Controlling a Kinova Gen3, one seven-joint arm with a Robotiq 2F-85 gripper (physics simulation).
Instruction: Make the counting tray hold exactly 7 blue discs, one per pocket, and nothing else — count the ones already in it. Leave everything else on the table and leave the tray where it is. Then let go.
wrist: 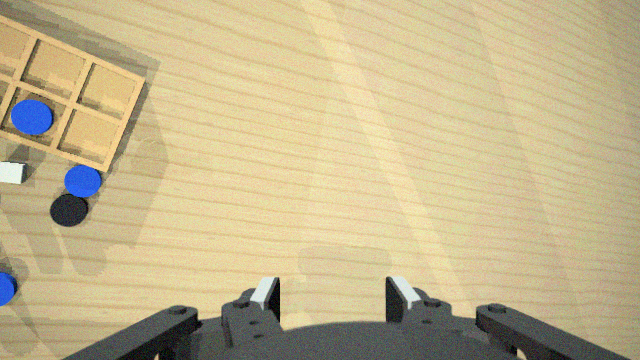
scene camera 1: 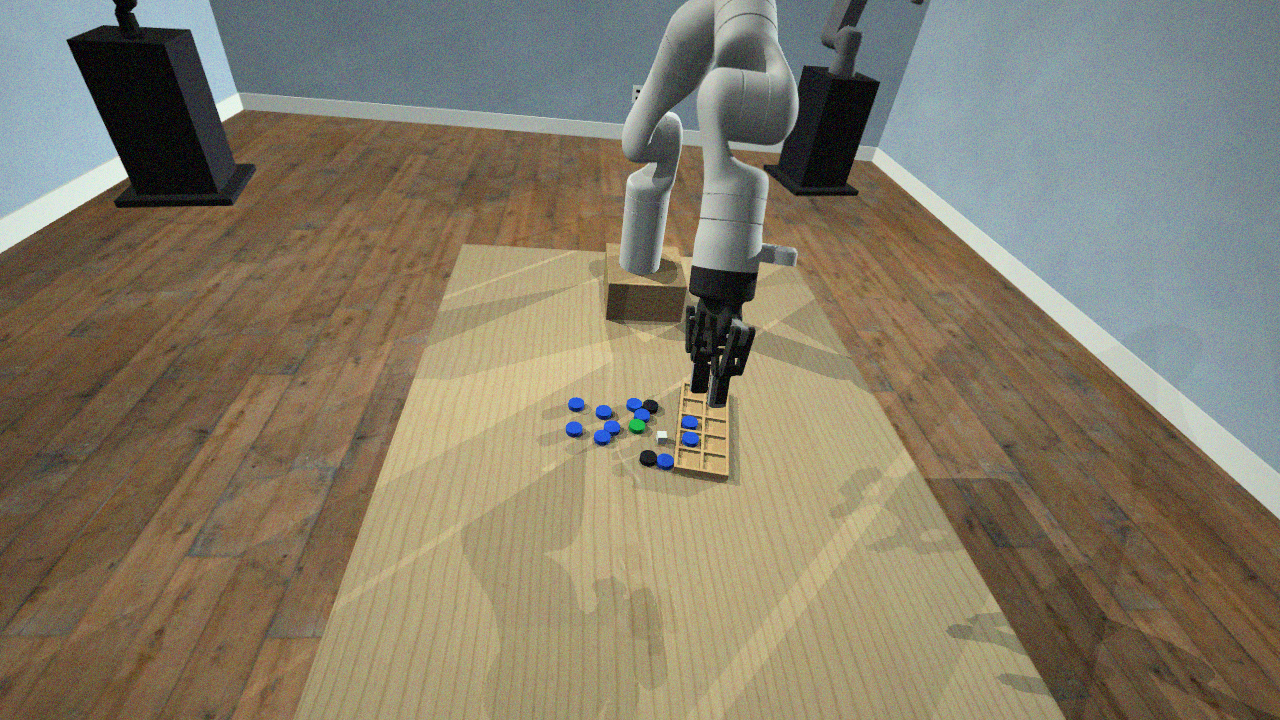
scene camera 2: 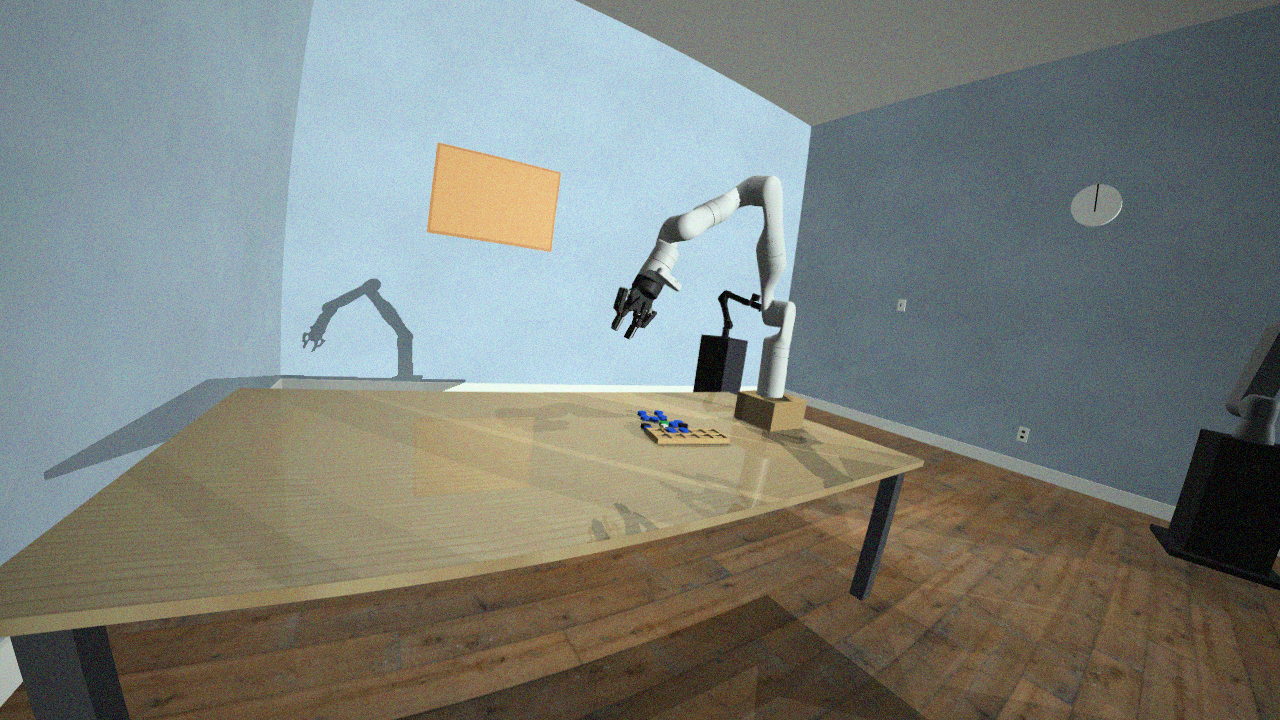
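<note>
The wooden counting tray [scene camera 1: 701,472] [scene camera 2: 693,441] [wrist: 131,112] has two rows of pockets. Two blue discs, one [scene camera 1: 689,421] and another [scene camera 1: 690,438] [wrist: 31,117], lie in separate pockets of its left row in scene camera 1. The gripper hides part of the tray's far end there. A blue disc [scene camera 1: 665,461] [wrist: 82,180] lies outside, close against the tray's near left corner, touching a black disc [scene camera 1: 648,457] [wrist: 69,210]. Several more blue discs [scene camera 1: 603,411] [scene camera 2: 648,418] lie left of the tray. My gripper [scene camera 1: 707,394] [scene camera 2: 623,331] [wrist: 332,299] is partly open, empty, and high above the table.
A green disc [scene camera 1: 637,426] and a second black disc [scene camera 1: 650,406] lie among the loose blue discs. A small white cube [scene camera 1: 662,437] [wrist: 12,172] lies between them and the tray. The arm stands on a wooden block [scene camera 1: 644,300] [scene camera 2: 769,411] at the table's far end.
</note>
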